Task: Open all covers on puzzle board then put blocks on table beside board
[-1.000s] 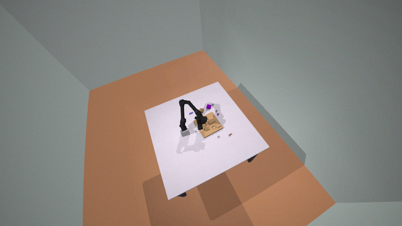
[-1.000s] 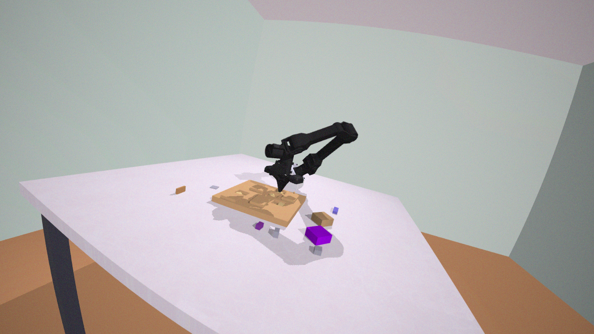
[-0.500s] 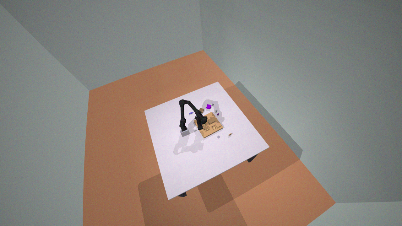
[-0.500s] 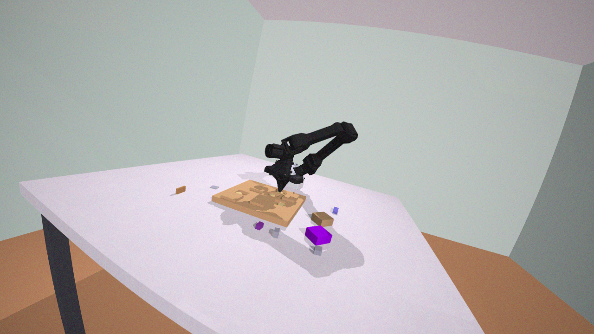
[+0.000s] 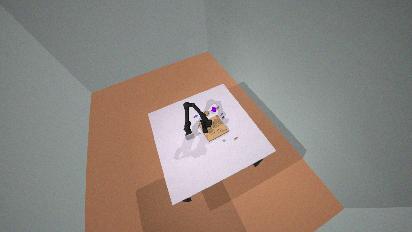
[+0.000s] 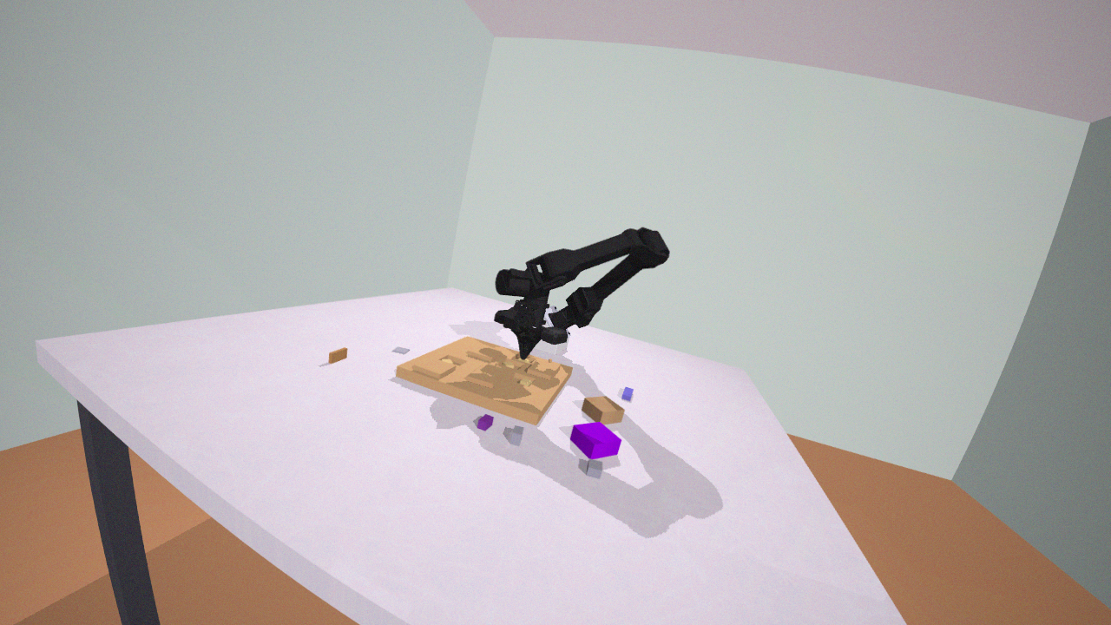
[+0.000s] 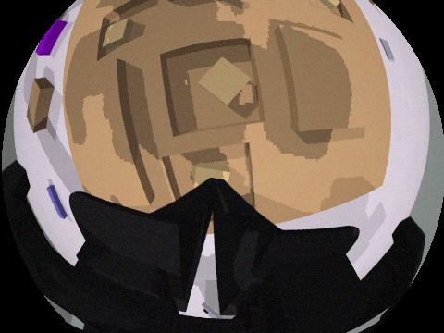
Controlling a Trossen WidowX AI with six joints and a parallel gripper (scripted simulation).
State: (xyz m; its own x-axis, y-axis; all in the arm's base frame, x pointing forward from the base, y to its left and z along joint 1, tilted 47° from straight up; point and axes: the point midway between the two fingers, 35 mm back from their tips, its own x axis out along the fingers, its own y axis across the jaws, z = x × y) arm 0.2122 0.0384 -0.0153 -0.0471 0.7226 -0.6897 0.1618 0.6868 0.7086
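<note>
Right now my gripper tip is 10 cm short of the brown box, 24 cm to the right of it and 1 cm above it. Also, from my gripper tip: grey tile 18 cm ahead, 23 cm to the right, 2 cm below; blue piece 5 cm behind, 26 cm to the left, 1 cm below; small purple cube 30 cm ahead, 10 cm to the left, 1 cm below.
</note>
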